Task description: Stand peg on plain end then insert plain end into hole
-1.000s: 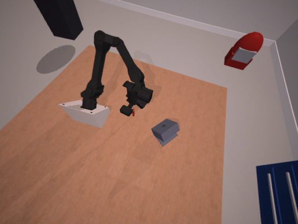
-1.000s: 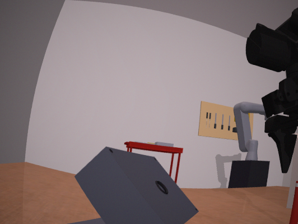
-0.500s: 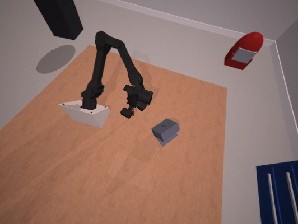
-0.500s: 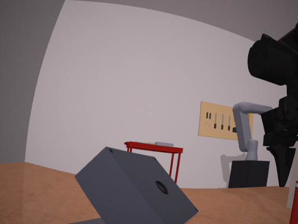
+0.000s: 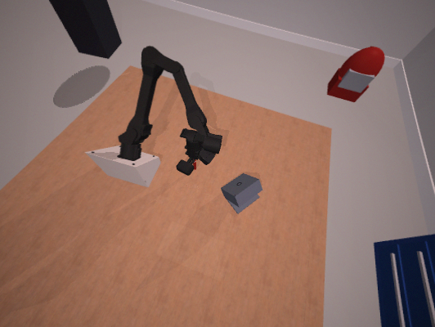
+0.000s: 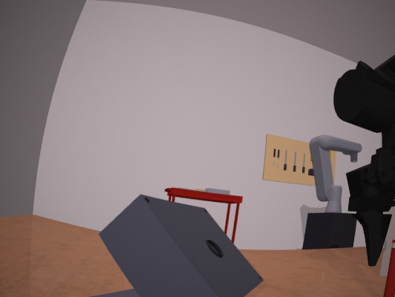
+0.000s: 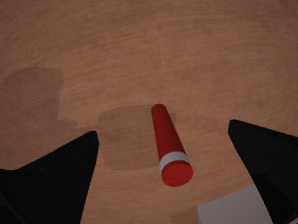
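Right now my gripper tip is 1 cm below the red peg. Round my gripper tip: grey sloped panel 22 cm ahead, 8 cm to the right, 1 cm above.
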